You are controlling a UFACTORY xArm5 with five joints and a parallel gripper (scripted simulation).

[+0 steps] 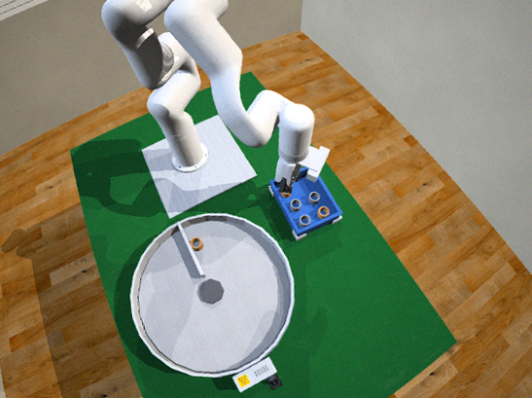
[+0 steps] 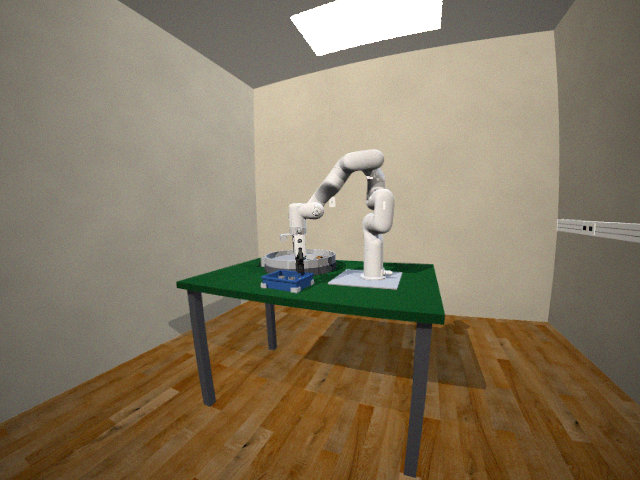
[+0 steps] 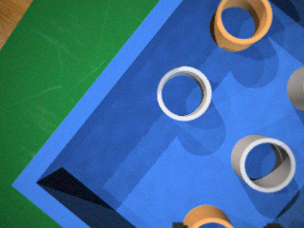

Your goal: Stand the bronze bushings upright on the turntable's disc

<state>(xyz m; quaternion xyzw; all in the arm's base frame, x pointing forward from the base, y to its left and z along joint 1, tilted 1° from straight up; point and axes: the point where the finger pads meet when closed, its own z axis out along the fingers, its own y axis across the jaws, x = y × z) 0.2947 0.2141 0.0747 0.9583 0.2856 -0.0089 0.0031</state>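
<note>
Right now the blue crate is 6 cm below my hand, 5 cm ahead of it and 2 cm to the left of it. Round my hand: grey turntable disc (34 cm to the right, 16 cm ahead, 3 cm below).
</note>
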